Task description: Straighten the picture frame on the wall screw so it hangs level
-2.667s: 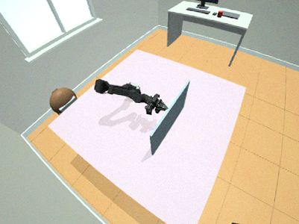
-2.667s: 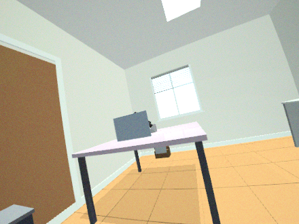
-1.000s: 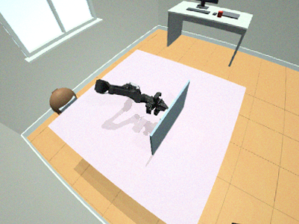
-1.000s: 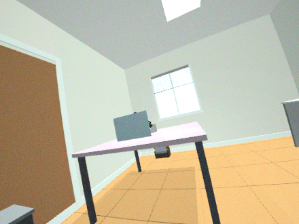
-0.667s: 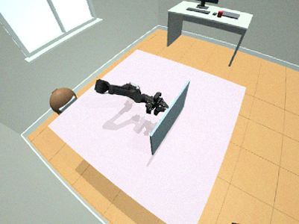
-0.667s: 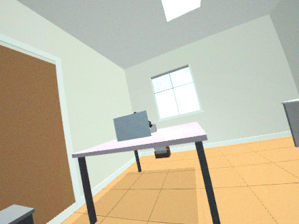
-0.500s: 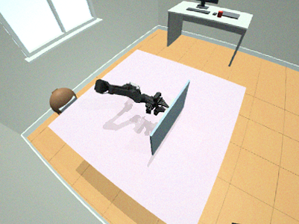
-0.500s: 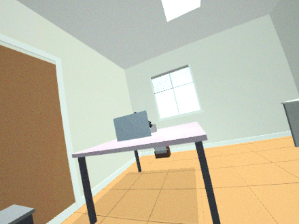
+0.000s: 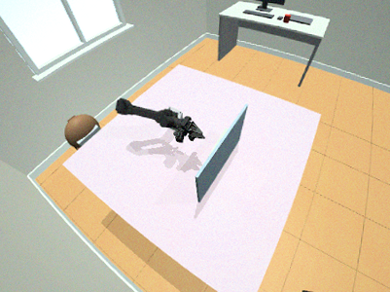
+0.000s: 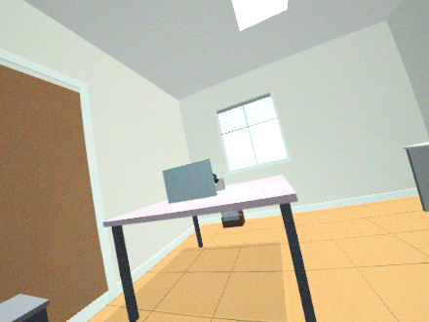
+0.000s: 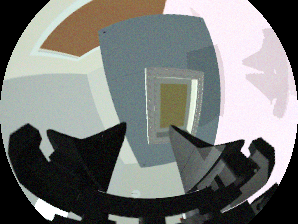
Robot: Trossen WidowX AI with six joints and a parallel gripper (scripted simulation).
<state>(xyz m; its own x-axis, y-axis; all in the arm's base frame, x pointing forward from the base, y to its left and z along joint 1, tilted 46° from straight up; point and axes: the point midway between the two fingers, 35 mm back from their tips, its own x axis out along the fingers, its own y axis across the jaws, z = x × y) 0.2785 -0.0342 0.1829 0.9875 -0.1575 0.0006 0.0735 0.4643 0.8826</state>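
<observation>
The picture frame is 10 cm ahead of my gripper tip, 6 cm below it and 1 cm to the left of it. Also, from my gripper tip: grey-blue wall panel (11 cm ahead, 7 cm below, 1 cm to the right).
</observation>
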